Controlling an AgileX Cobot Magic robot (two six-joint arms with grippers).
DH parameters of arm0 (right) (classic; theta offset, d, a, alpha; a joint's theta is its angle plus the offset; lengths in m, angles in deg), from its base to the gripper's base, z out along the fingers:
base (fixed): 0 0 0 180
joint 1: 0 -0.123 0 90
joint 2: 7.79 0 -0.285 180
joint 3: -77.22 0 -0.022 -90
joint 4: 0 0.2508 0 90
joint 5: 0 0 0.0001 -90
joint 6: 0 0.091 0 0
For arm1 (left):
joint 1: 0 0.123 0 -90
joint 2: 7.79 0 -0.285 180
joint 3: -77.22 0 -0.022 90
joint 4: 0 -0.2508 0 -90
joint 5: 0 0 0.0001 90
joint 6: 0 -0.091 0 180
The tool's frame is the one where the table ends.
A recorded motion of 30 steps. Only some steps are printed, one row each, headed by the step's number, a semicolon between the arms.
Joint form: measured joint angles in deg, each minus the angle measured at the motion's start. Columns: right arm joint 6, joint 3, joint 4, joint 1, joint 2, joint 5; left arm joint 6, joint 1, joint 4, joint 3, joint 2, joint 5.
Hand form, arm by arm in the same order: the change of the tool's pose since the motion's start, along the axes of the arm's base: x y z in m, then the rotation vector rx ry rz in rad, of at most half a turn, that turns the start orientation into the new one. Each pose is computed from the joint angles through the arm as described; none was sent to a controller.
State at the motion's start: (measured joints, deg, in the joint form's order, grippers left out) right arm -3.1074 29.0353 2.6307 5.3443 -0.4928 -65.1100; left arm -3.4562 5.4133 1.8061 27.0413 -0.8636 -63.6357
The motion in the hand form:
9: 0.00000 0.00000 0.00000 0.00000 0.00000 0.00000; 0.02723 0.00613 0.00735 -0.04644 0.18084 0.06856
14: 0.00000 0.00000 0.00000 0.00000 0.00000 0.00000; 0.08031 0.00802 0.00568 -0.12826 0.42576 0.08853
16: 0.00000 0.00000 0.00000 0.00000 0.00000 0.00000; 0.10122 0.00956 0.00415 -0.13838 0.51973 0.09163
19: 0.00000 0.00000 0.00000 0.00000 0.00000 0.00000; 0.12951 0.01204 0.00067 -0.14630 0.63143 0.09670
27: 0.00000 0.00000 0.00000 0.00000 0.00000 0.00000; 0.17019 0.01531 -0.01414 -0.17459 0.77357 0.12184
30: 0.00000 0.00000 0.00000 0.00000 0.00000 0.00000; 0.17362 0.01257 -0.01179 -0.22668 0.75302 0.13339
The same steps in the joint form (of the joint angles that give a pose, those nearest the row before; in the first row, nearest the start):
9: 0.00 0.00 0.00 0.00 0.00 0.00; 4.80 -0.06 -2.50 1.90 12.03 -0.40
14: 0.00 0.00 0.00 0.00 0.00 0.00; 7.20 -0.05 -0.30 4.12 31.23 2.28
16: 0.00 0.00 0.00 0.00 0.00 0.00; 7.20 -0.05 0.00 5.92 38.70 2.56
19: 0.00 0.00 0.00 0.00 0.00 0.00; 7.20 -0.05 0.13 8.80 48.28 2.83
27: 0.00 0.00 0.00 0.00 0.00 0.00; 8.48 -0.05 0.55 12.47 61.50 4.15
30: 0.00 0.00 0.00 0.00 0.00 0.00; 9.63 -0.05 2.82 13.03 61.77 4.89

